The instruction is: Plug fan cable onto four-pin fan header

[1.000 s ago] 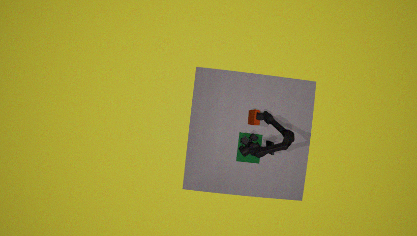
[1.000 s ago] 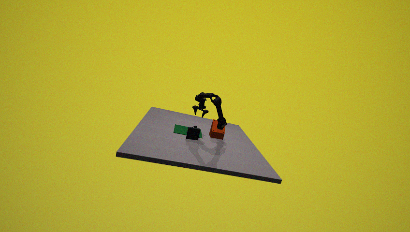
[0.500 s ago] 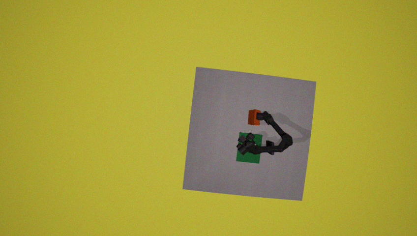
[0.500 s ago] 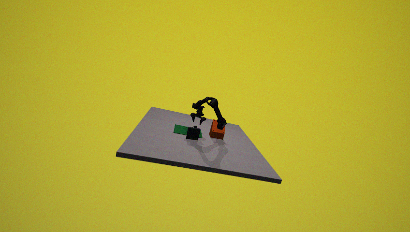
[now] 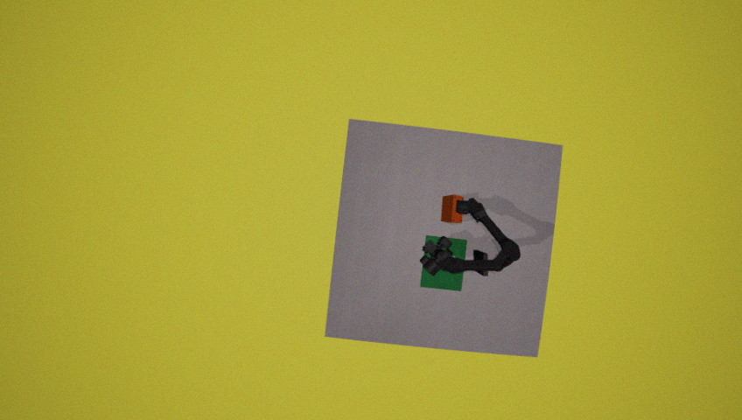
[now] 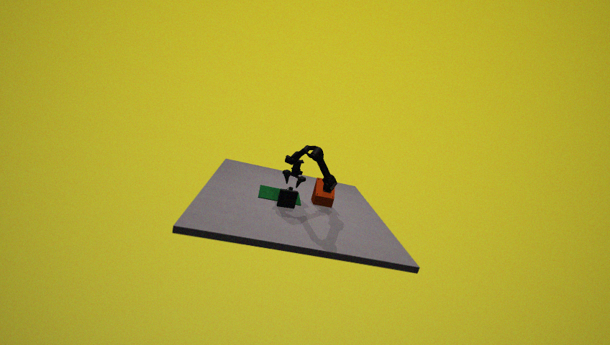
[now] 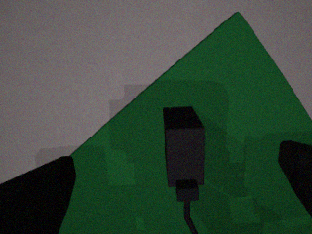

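The fan plug is 3 cm below my gripper tip and 1 cm to the left of it. The rest, counted from my gripper tip: black fan (28 cm to the left, 4 cm ahead); white four-pin header (15 cm to the left, 5 cm below, 5 cm ahead); green board (10 cm to the left, 8 cm ahead, 7 cm below).
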